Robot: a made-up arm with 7 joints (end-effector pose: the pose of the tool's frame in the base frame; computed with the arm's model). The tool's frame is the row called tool. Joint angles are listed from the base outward.
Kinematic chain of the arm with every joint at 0, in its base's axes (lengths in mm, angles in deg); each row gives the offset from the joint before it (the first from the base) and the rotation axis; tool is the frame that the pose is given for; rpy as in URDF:
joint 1: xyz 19.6 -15.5 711 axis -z
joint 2: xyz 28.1 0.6 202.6 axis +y
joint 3: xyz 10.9 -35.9 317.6 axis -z
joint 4: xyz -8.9 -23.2 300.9 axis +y
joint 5: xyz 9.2 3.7 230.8 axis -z
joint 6: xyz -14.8 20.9 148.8 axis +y
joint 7: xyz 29.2 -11 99.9 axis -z
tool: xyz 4.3 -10.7 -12 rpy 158.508 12.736 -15.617
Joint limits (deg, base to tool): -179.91..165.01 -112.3..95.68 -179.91..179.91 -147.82..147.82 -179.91..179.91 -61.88..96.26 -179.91..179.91
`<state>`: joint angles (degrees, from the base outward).
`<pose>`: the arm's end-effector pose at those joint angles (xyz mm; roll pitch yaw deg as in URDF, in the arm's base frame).
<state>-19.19 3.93 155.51 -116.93 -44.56 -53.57 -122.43</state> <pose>342.9 282.8 1253.9 -36.25 23.31 -90.32</pose>
Working (the frame after each row of the table, in the pose's form):
after joint 1: 19.6 -15.5 711.0 0.00 0.00 19.19
after joint 2: 45.9 -5.7 913.6 0.00 3.93 19.19
after joint 3: 88.6 -28.9 1229.7 -1.63 -3.58 -136.27
after joint 4: 98.5 0.8 1530.0 -176.80 -59.45 40.87
after joint 5: 246.2 140.8 1420.7 -129.10 -36.42 -19.66
after joint 6: 330.9 219.2 1323.4 -141.28 3.19 19.05
after joint 7: 331.5 294.6 1250.8 153.88 29.82 -111.57

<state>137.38 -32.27 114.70 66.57 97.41 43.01 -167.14</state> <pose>205.0 635.1 1439.2 -101.14 4.87 163.74</pose>
Working (the frame after each row of the table, in the pose's form):
after joint 1: 19.6 -15.5 711.0 0.00 0.00 -137.38
after joint 2: -0.7 -35.0 913.6 0.00 -32.27 -137.38
after joint 3: 93.0 100.0 1188.0 29.84 12.89 111.37
after joint 4: 234.1 205.7 1433.1 74.83 59.83 176.66
after joint 5: 187.2 430.6 1457.3 -81.86 21.69 12.88
after joint 6: 140.4 574.0 1463.1 -99.62 21.09 -33.49
after joint 7: 216.7 643.8 1447.2 99.07 -8.40 148.67

